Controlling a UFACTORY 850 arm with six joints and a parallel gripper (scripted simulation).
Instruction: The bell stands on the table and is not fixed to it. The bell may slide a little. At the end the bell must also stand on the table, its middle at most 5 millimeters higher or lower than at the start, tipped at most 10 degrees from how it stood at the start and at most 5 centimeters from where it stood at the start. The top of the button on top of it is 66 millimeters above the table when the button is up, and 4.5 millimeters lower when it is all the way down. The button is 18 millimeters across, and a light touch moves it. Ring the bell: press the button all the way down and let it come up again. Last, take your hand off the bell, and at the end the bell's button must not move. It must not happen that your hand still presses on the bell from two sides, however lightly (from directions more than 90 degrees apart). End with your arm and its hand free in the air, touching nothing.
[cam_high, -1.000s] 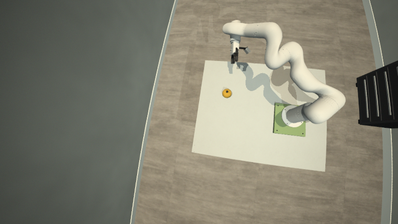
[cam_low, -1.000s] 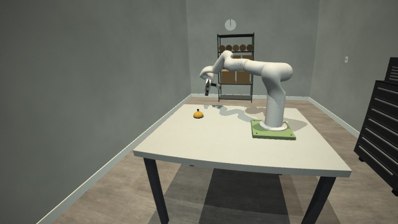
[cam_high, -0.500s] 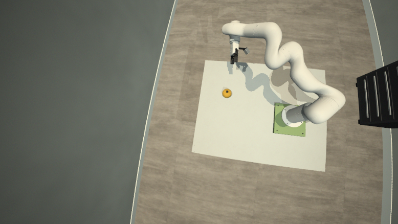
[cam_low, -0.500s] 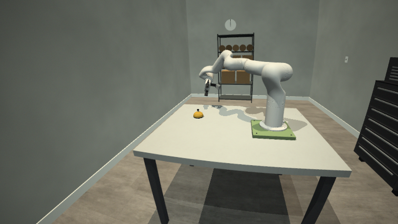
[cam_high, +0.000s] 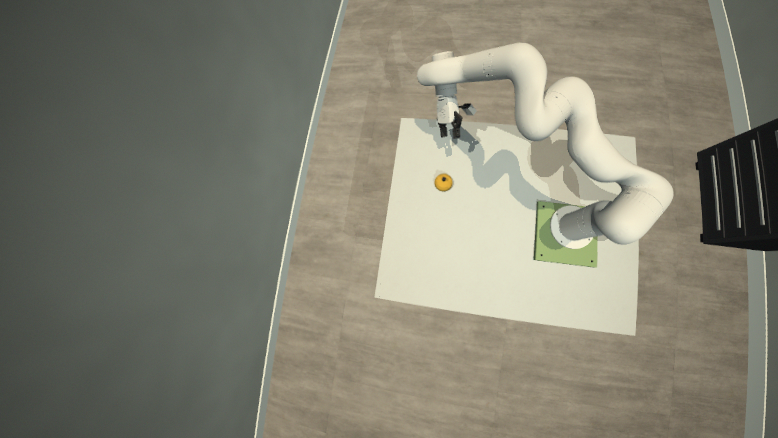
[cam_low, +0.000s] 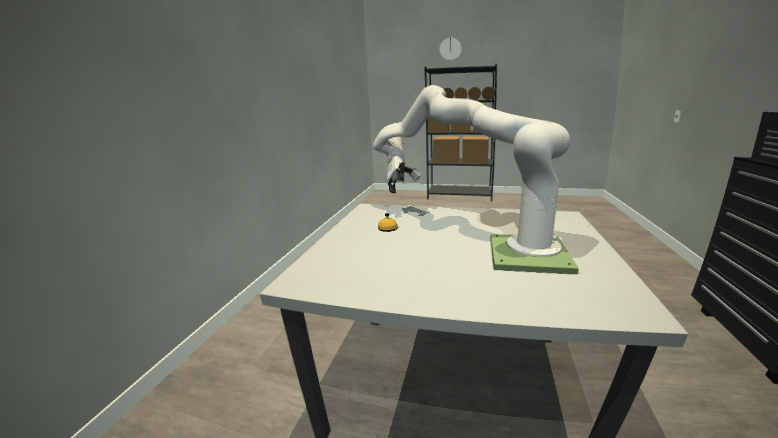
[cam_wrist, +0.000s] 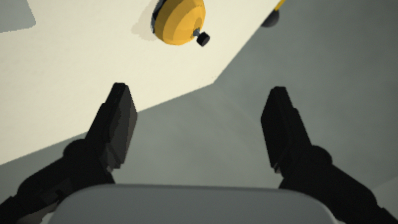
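Now: the button 16 cm to the left of my hand, 9 cm below it and 4 cm ahead of it. Round my hand: bell (16 cm to the left, 11 cm below, 4 cm ahead).
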